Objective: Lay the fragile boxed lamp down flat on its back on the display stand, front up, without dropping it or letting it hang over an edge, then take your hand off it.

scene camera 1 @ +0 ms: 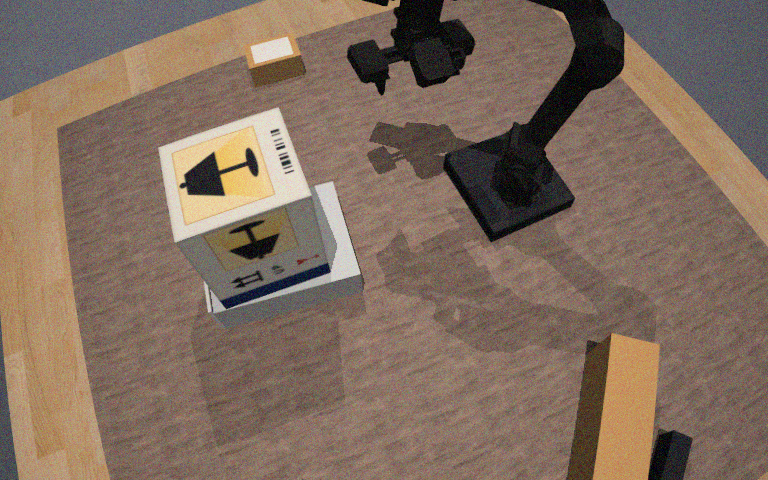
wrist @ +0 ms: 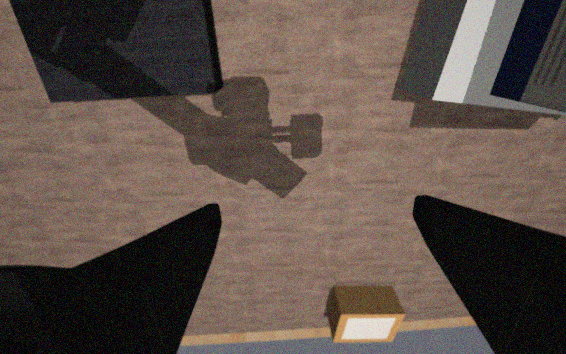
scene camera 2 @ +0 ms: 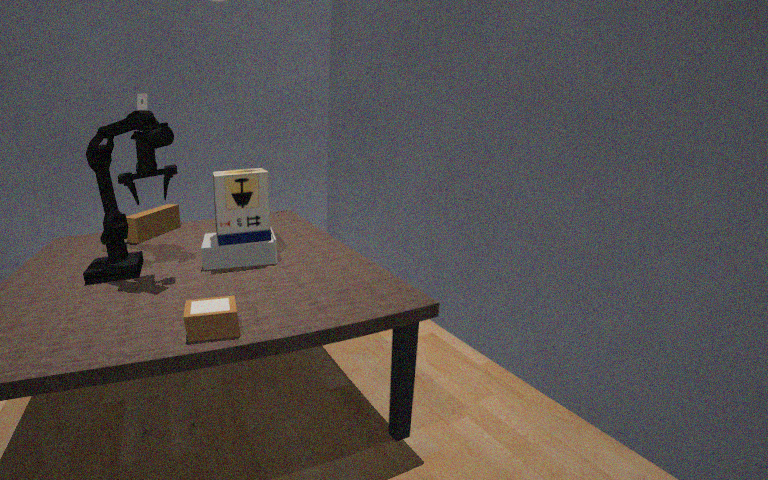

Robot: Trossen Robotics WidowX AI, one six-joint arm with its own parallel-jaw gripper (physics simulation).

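The boxed lamp is a pale box with a navy band low on its visible sides. It stands tall on the white display stand. Its top face carries a large lamp picture on yellow and a barcode; the side lamp pictures show the shade downward. No overhang shows at its base, though its far sides are hidden. A bare white strip of the stand shows on the robot's side. My gripper is open and empty, above the table, apart from the box.
A small tan block with a white top sits near a table edge. A long orange-brown block lies beyond the robot base, with a dark block beside it.
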